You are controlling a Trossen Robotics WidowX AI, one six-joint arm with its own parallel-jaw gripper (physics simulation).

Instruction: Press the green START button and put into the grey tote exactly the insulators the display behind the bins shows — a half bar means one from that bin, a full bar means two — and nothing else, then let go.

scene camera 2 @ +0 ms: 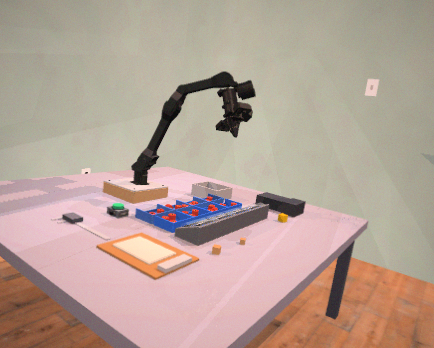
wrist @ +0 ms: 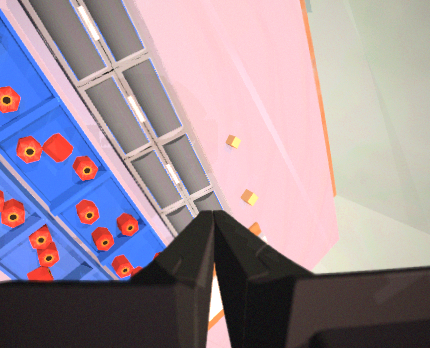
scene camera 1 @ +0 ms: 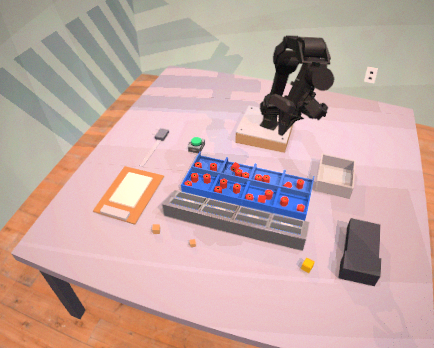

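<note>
The green START button [scene camera 1: 196, 141] [scene camera 2: 118, 206] stands left of the arm's base. Red insulators [scene camera 1: 236, 188] [scene camera 2: 172, 217] [wrist: 87, 211] lie in the blue bins [scene camera 1: 292, 211] [scene camera 2: 155, 221] [wrist: 30, 60], in two rows of compartments. The long grey display [scene camera 1: 235, 227] [scene camera 2: 225, 227] [wrist: 150, 145] runs along the bins; its windows look dark grey, with short white strips on the divider in the wrist view. The grey tote [scene camera 1: 334, 187] [scene camera 2: 222, 192] stands beside the bins, and no insulator shows in it. My gripper [scene camera 1: 281, 133] [scene camera 2: 236, 135] [wrist: 212, 221] is shut and empty, high above the table.
Two small orange cubes [scene camera 1: 156, 229] [scene camera 2: 216, 249] [wrist: 233, 141] and a yellow cube [scene camera 1: 307, 265] [scene camera 2: 283, 218] lie beyond the display. A black block [scene camera 1: 361, 245] [scene camera 2: 280, 203] lies near the tote. An orange clipboard [scene camera 1: 155, 182] and a dark tool [scene camera 1: 161, 134] [scene camera 2: 73, 217] lie on the button's side.
</note>
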